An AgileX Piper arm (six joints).
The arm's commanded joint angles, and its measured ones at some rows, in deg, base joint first. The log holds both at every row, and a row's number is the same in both.
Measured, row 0:
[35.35, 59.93, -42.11, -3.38, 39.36, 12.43]
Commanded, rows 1 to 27:
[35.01, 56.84, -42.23, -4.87, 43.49, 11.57]
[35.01, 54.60, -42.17, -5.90, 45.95, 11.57]
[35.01, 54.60, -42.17, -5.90, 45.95, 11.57]
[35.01, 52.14, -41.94, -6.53, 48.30, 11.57]
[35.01, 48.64, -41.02, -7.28, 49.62, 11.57]
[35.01, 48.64, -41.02, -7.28, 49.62, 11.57]
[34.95, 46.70, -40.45, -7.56, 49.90, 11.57]
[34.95, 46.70, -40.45, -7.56, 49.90, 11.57]
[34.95, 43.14, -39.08, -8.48, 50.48, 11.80]
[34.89, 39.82, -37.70, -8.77, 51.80, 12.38]
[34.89, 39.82, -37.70, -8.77, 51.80, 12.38]
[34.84, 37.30, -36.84, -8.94, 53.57, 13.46]
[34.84, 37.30, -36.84, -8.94, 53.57, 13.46]
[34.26, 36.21, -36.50, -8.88, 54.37, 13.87]
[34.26, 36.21, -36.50, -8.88, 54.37, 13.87]
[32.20, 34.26, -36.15, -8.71, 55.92, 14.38]
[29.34, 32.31, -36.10, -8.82, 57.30, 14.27]
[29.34, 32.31, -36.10, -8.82, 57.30, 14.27]
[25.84, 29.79, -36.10, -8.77, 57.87, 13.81]
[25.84, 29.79, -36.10, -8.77, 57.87, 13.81]
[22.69, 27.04, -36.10, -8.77, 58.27, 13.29]
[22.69, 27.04, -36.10, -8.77, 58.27, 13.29]
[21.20, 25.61, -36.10, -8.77, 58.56, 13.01]
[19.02, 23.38, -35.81, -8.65, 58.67, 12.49]
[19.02, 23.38, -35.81, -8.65, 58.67, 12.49]
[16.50, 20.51, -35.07, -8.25, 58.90, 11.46]
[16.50, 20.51, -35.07, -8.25, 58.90, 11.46]
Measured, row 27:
[19.37, 23.66, -36.04, -8.37, 58.33, 13.12]
